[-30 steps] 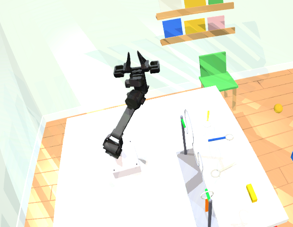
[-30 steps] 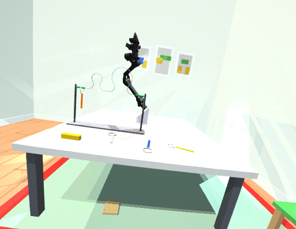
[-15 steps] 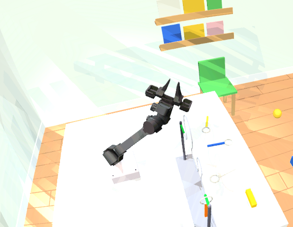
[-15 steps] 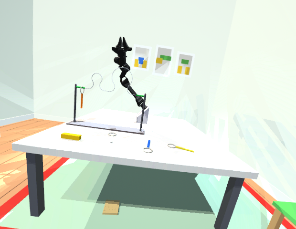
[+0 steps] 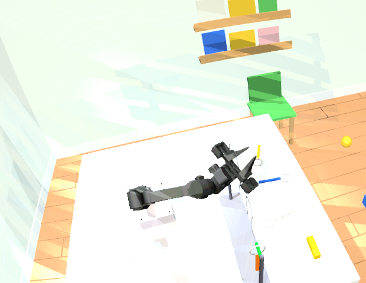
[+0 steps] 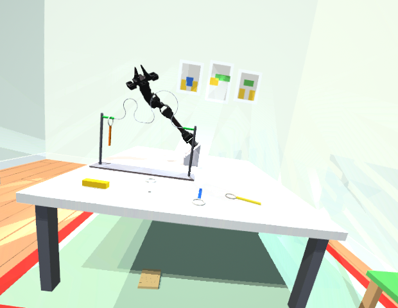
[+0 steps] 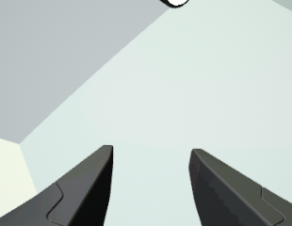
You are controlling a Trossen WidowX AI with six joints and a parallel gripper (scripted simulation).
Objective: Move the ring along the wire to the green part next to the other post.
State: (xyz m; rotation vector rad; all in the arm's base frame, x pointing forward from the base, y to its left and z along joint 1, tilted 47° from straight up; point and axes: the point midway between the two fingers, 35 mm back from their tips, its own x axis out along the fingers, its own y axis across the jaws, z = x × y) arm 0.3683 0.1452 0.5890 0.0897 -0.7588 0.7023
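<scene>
My gripper tip is now 10 mm past the orange-handled ring, 150 mm to the left of it and 370 mm above it. Also, from my gripper tip: blue-handled ring 200 mm ahead, 450 mm to the left, 600 mm below; yellow block 270 mm ahead, 20 mm to the right, 590 mm below; white-handled ring 130 mm ahead, 180 mm to the left, 600 mm below.
</scene>
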